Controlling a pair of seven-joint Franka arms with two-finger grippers.
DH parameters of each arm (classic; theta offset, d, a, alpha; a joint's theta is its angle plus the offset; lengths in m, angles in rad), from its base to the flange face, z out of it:
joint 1: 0 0.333 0 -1.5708
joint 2: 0 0 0 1.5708
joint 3: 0 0.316 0.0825 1.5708
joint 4: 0 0 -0.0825 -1.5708
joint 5: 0 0.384 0 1.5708
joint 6: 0 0 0.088 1.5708
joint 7: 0 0.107 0 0
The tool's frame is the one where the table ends.
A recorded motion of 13 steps. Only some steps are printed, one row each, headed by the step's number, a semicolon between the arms.
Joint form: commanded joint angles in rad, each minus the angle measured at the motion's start. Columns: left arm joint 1, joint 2, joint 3, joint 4, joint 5, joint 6, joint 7; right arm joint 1, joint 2, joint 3, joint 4, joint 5, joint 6, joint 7.
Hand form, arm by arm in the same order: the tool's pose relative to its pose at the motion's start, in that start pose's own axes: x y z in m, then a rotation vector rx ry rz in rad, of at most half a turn. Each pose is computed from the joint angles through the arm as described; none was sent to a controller.
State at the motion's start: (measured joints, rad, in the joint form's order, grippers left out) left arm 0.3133 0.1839 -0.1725 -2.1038 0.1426 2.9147 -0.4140; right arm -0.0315 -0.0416 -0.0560 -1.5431 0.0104 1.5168 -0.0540
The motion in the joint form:
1: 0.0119 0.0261 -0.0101 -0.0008 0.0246 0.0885 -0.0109; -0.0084 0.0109 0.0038 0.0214 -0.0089 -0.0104 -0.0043
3: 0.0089 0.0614 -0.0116 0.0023 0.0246 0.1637 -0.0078; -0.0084 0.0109 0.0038 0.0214 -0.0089 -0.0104 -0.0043
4: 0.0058 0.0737 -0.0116 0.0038 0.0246 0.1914 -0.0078; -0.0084 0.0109 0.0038 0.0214 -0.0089 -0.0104 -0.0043
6: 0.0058 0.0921 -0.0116 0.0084 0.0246 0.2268 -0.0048; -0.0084 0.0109 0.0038 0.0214 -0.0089 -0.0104 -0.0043
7: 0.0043 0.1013 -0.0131 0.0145 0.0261 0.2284 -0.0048; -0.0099 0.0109 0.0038 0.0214 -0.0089 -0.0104 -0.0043
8: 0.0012 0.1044 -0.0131 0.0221 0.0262 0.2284 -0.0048; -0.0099 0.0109 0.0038 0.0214 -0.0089 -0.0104 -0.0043
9: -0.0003 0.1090 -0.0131 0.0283 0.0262 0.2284 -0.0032; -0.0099 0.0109 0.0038 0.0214 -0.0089 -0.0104 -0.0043
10: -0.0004 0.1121 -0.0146 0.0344 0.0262 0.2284 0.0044; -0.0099 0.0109 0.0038 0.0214 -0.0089 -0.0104 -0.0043
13: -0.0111 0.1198 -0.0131 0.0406 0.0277 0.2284 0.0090; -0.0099 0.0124 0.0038 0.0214 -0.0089 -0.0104 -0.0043
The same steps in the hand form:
1: 0.0004 0.0014 0.0058 -0.0282 0.0565 0.0078; 0.0022 0.0033 -0.0032 -0.0097 -0.0004 0.0008
3: -0.0027 0.0040 0.0164 -0.0579 0.0924 0.0097; 0.0022 0.0033 -0.0032 -0.0097 -0.0004 0.0008
4: -0.0039 0.0059 0.0197 -0.0698 0.1064 0.0103; 0.0022 0.0033 -0.0032 -0.0097 -0.0004 0.0008
6: -0.0044 0.0059 0.0247 -0.0827 0.1252 0.0105; 0.0022 0.0033 -0.0032 -0.0097 -0.0004 0.0008
7: -0.0050 0.0076 0.0279 -0.0855 0.1230 0.0126; 0.0021 0.0041 -0.0032 -0.0097 -0.0004 0.0023
8: -0.0031 0.0100 0.0276 -0.0889 0.1267 0.0145; 0.0021 0.0041 -0.0032 -0.0097 -0.0004 0.0023
9: -0.0021 0.0112 0.0286 -0.0906 0.1280 0.0165; 0.0021 0.0041 -0.0032 -0.0097 -0.0004 0.0023
10: -0.0006 0.0124 0.0287 -0.0924 0.1309 0.0244; 0.0021 0.0041 -0.0032 -0.0097 -0.0004 0.0023
13: -0.0022 0.0181 0.0312 -0.0979 0.1278 0.0366; 0.0026 0.0042 -0.0024 -0.0097 -0.0019 0.0023

